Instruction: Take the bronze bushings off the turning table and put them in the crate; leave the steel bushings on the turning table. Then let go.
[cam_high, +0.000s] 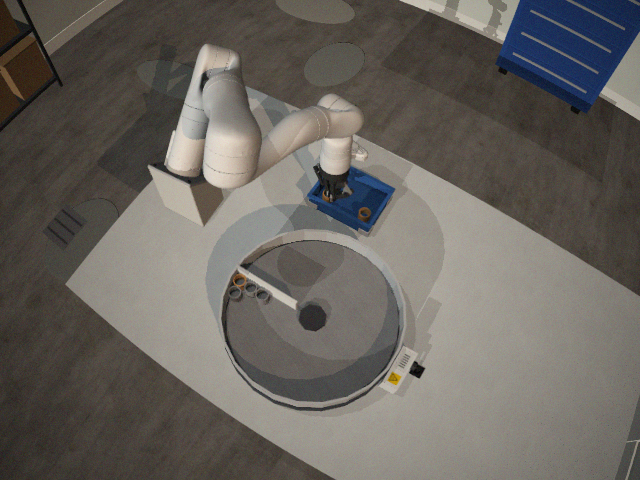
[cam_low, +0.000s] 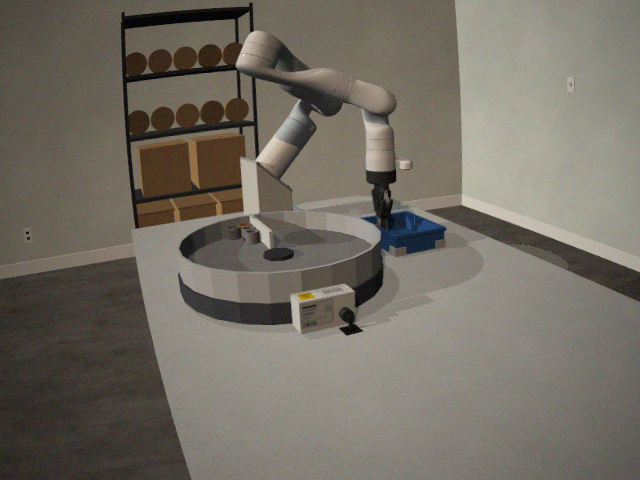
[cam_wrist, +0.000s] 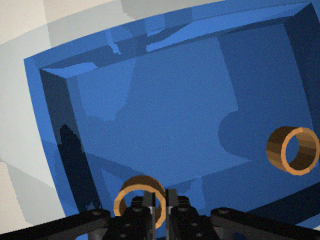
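My gripper is now 4 cm short of the blue crate, 4 cm to the right of it and 2 cm above it. The rest, counted from my hand: turning table: 16 cm ahead, 31 cm to the right, 1 cm above.
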